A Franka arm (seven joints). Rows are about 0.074 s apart.
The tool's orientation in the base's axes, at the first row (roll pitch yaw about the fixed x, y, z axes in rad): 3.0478 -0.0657 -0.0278
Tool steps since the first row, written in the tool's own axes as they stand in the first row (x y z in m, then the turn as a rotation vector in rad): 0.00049 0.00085 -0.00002 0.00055 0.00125 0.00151; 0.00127 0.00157 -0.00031 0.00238 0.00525 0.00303; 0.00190 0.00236 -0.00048 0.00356 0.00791 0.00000; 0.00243 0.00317 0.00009 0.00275 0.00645 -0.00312; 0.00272 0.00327 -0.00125 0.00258 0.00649 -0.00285; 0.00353 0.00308 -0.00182 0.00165 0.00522 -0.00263; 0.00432 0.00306 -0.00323 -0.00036 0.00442 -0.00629; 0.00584 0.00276 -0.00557 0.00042 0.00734 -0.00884; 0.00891 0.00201 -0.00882 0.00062 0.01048 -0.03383; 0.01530 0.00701 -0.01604 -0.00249 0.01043 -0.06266; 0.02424 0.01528 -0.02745 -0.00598 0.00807 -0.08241; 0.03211 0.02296 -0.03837 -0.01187 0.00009 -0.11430; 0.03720 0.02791 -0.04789 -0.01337 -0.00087 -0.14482
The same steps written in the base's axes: 0.00046 -0.00086 0.00013 0.00060 -0.00140 -0.00135; 0.00119 -0.00157 0.00054 0.00239 -0.00558 -0.00236; 0.00179 -0.00236 0.00082 0.00328 -0.00797 0.00097; 0.00232 -0.00323 0.00037 0.00233 -0.00620 0.00388; 0.00252 -0.00321 0.00173 0.00218 -0.00626 0.00361; 0.00330 -0.00299 0.00233 0.00130 -0.00499 0.00321; 0.00400 -0.00286 0.00378 -0.00090 -0.00379 0.00664; 0.00538 -0.00238 0.00617 -0.00038 -0.00647 0.00950; 0.00827 -0.00141 0.00954 -0.00186 -0.00722 0.03463; 0.01402 -0.00587 0.01759 -0.00677 -0.00433 0.06306; 0.02194 -0.01326 0.03029 -0.01141 0.00000 0.08223; 0.02884 -0.02008 0.04237 -0.01901 0.01115 0.11278; 0.03316 -0.02423 0.05263 -0.02239 0.01506 0.14291
